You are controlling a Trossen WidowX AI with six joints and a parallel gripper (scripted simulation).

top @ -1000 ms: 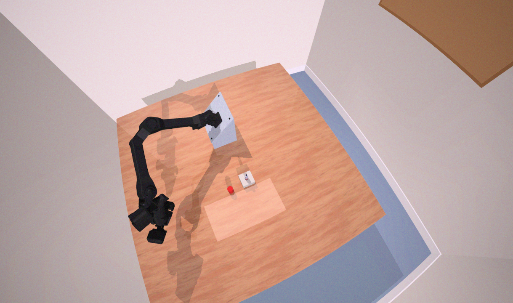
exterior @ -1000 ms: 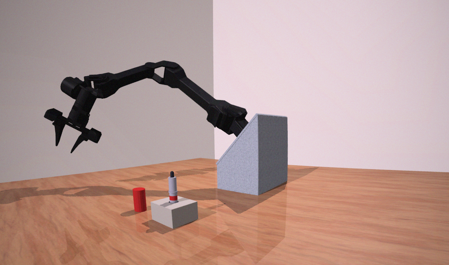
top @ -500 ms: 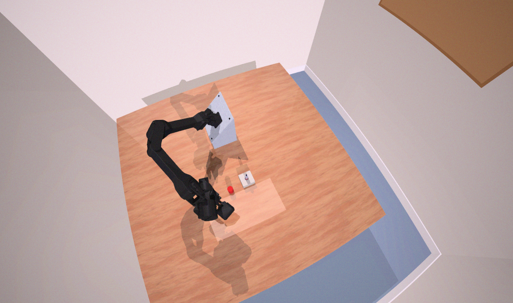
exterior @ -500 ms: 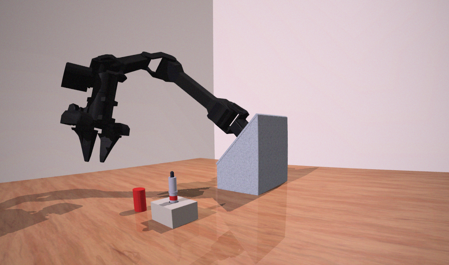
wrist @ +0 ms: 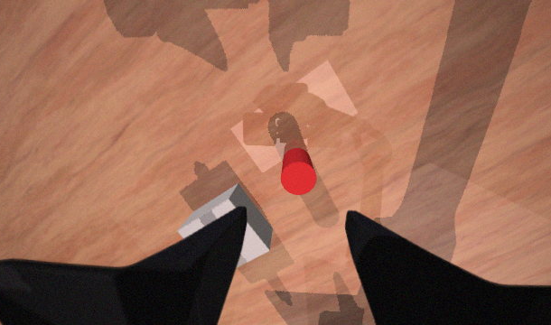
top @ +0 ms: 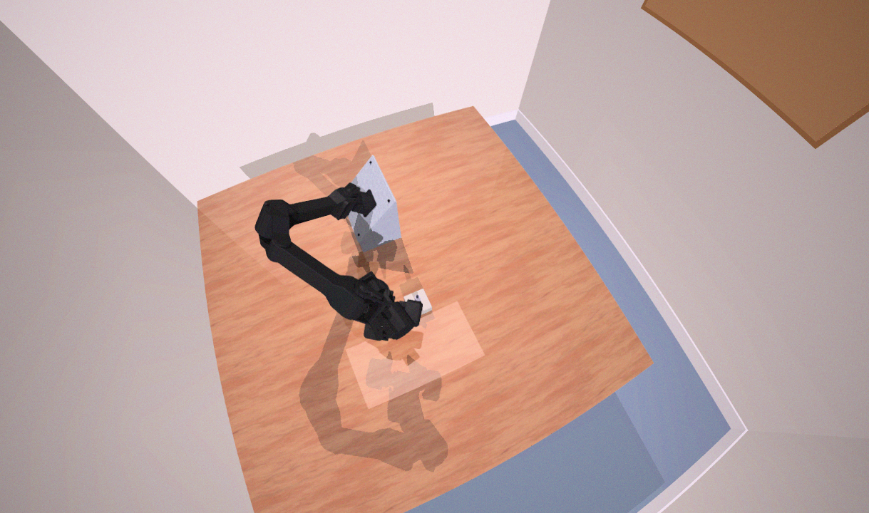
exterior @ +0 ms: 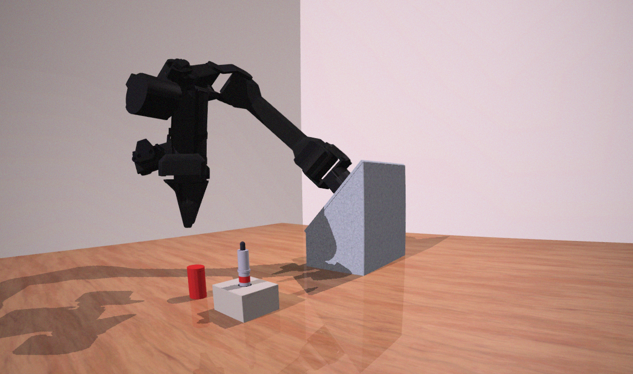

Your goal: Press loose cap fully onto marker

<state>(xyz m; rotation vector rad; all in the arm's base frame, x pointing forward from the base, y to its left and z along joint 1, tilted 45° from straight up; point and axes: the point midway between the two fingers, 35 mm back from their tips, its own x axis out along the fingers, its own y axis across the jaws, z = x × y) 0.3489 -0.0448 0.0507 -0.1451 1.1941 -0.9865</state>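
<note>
Right now the marker cap is 10 mm behind my gripper tip and 90 mm below it. Also, from my gripper tip: holder block 30 mm behind, 100 mm to the left, 100 mm below.
</note>
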